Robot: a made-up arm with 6 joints. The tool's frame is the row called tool.
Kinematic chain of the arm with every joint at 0, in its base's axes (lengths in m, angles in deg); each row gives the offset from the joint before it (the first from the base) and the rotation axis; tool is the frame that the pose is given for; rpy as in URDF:
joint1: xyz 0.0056 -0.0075 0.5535 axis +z
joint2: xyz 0.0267 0.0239 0.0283 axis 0.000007 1 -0.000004
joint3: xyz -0.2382 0.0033 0.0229 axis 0.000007 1 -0.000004
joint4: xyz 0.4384 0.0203 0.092 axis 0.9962 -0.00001 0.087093
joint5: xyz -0.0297 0.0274 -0.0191 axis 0.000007 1 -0.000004
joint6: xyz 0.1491 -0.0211 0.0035 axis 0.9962 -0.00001 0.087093
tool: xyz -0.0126 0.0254 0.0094 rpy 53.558 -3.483 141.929
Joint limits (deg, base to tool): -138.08..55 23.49..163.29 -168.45..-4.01 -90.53..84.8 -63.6..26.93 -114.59..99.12
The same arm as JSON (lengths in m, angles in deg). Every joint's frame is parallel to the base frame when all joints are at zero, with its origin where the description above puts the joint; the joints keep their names.
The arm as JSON. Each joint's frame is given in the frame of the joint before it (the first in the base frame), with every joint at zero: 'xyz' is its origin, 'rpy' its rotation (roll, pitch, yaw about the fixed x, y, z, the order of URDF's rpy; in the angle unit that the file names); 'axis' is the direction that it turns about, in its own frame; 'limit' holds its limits. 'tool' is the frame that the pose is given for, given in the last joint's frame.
{"units": {"length": "m", "angle": "deg"}, "joints": [{"name": "joint1", "type": "revolute", "origin": {"xyz": [0.0056, -0.0075, 0.5535], "rpy": [0.0, 0.0, 0.0]}, "axis": [0.0, 0.0, 1.0], "limit": {"lower": -138.08, "upper": 55.0}}, {"name": "joint2", "type": "revolute", "origin": {"xyz": [0.0267, 0.0239, 0.0283], "rpy": [0.0, 0.0, 0.0]}, "axis": [0.0, 1.0, 0.0], "limit": {"lower": 23.49, "upper": 163.29}}, {"name": "joint3", "type": "revolute", "origin": {"xyz": [-0.2382, 0.0033, 0.0229], "rpy": [0.0, 0.0, 0.0]}, "axis": [0.0, 1.0, 0.0], "limit": {"lower": -168.45, "upper": -4.01}}, {"name": "joint4", "type": "revolute", "origin": {"xyz": [0.4384, 0.0203, 0.092], "rpy": [0.0, 0.0, 0.0]}, "axis": [0.9962, 0.0, 0.0871], "limit": {"lower": -90.53, "upper": 84.8}}, {"name": "joint5", "type": "revolute", "origin": {"xyz": [-0.0297, 0.0274, -0.0191], "rpy": [0.0, 0.0, 0.0]}, "axis": [0.0, 1.0, 0.0], "limit": {"lower": -63.6, "upper": 26.93}}, {"name": "joint6", "type": "revolute", "origin": {"xyz": [0.1491, -0.0211, 0.0035], "rpy": [0.0, 0.0, 0.0]}, "axis": [0.9962, 0.0, 0.0871], "limit": {"lower": -114.59, "upper": 99.12}}], "tool": {"origin": {"xyz": [-0.0126, 0.0254, 0.0094], "rpy": [53.56, -3.48, 141.93]}}}
